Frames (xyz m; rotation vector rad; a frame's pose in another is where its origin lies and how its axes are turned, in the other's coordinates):
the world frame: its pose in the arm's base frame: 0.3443 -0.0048 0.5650 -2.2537 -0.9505 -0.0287
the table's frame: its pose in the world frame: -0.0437 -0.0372 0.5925 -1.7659 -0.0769 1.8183
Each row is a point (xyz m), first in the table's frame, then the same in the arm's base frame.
Working: the table's frame: its pose in the arm's base frame: 0.1523 0.3411 0.1202 1.7960 -1.1758 -0.0298

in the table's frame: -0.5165 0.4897 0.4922
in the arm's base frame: -0.7006 0.3333 -0.0264
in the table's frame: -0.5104 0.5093 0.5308
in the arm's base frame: -0.7293 0.3006 -0.0308
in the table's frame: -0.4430 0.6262 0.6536
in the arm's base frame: -0.8332 0.1579 0.0155
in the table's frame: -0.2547 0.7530 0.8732
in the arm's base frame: -0.9253 -0.1393 0.0695
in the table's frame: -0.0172 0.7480 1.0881
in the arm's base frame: -0.8970 -0.4580 0.0538
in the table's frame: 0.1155 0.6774 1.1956
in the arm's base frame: -0.8279 -0.6219 0.0035
